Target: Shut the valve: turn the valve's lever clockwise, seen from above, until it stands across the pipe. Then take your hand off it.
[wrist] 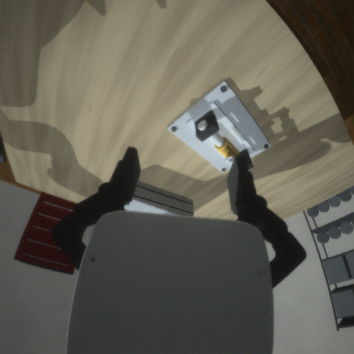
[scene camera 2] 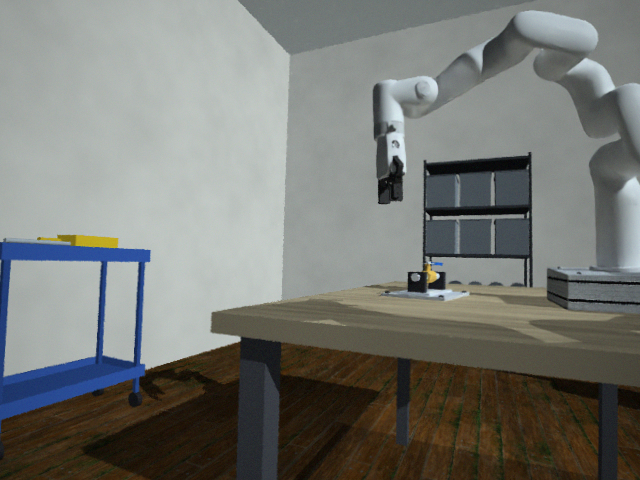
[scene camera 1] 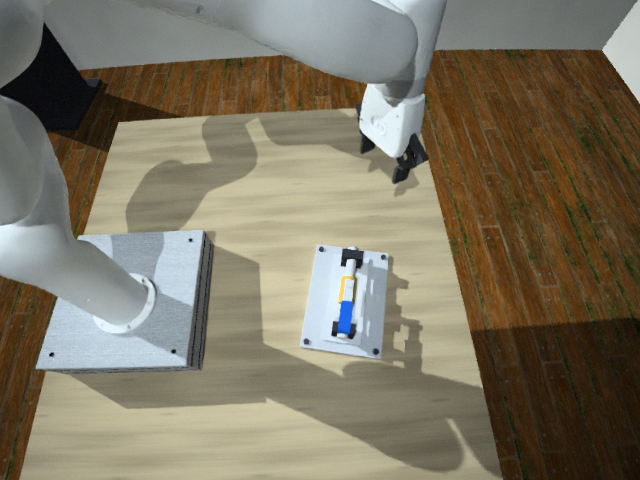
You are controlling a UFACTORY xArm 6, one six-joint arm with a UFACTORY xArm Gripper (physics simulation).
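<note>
The valve has a yellow body (scene camera 1: 341, 290) (scene camera 2: 429, 274) (wrist: 226, 149) on a white pipe (scene camera 1: 351, 267) (wrist: 217, 139), held by black brackets on a pale base plate (scene camera 1: 318, 304) (scene camera 2: 450, 295) (wrist: 190, 134). The blue lever (scene camera 1: 345, 316) (scene camera 2: 437, 264) lies along the pipe, its handle toward the bottom of the scene camera 1 view. The lever handle is hidden in the wrist view, where a finger covers that end of the valve. My gripper (scene camera 1: 383, 162) (scene camera 2: 390, 198) (wrist: 184, 162) is open and empty, high above the table and apart from the valve, over the area beyond the plate's upper edge in scene camera 1.
The arm's metal base block (scene camera 1: 178, 299) (scene camera 2: 594, 293) (wrist: 165, 199) stands on the table (scene camera 1: 289, 206) (scene camera 2: 361, 334) (wrist: 125, 90), left of the valve in scene camera 1. A blue cart (scene camera 2: 103, 253), a shelf rack (scene camera 2: 476, 211) and a red cabinet (wrist: 45, 235) stand away from the table.
</note>
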